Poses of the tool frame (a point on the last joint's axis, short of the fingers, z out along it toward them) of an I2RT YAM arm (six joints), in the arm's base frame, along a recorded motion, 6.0 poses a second.
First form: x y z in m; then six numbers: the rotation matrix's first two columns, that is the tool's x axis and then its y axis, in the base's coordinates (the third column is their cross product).
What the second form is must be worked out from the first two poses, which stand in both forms.
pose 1, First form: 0.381 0.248 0.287 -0.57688 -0.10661 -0.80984 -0.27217 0.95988 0.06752
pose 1, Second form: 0.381 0.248 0.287 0.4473 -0.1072 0.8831 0.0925
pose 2, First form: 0.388 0.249 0.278 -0.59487 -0.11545 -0.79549 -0.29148 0.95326 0.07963
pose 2, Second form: 0.388 0.249 0.278 0.4352 -0.1147 0.8872 0.1011
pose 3, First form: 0.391 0.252 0.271 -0.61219 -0.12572 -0.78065 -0.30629 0.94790 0.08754
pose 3, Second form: 0.391 0.252 0.271 0.4234 -0.1212 0.8915 0.1066
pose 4, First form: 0.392 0.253 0.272 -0.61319 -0.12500 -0.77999 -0.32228 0.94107 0.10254
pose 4, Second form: 0.392 0.253 0.272 0.4215 -0.1256 0.8904 0.1170
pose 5, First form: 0.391 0.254 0.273 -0.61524 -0.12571 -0.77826 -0.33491 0.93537 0.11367
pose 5, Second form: 0.391 0.254 0.273 0.4191 -0.1294 0.8900 0.1248
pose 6, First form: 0.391 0.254 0.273 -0.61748 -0.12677 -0.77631 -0.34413 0.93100 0.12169
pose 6, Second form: 0.391 0.254 0.273 0.4168 -0.1323 0.8898 0.1304
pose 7, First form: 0.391 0.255 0.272 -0.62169 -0.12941 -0.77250 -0.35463 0.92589 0.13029
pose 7, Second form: 0.391 0.255 0.272 0.4131 -0.1360 0.8901 0.1363
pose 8, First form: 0.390 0.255 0.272 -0.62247 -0.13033 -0.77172 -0.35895 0.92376 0.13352
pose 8, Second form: 0.390 0.255 0.272 0.4122 -0.1374 0.8899 0.1387
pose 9, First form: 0.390 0.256 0.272 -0.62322 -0.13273 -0.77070 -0.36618 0.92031 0.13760
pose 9, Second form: 0.390 0.256 0.272 0.4108 -0.1402 0.8896 0.1421
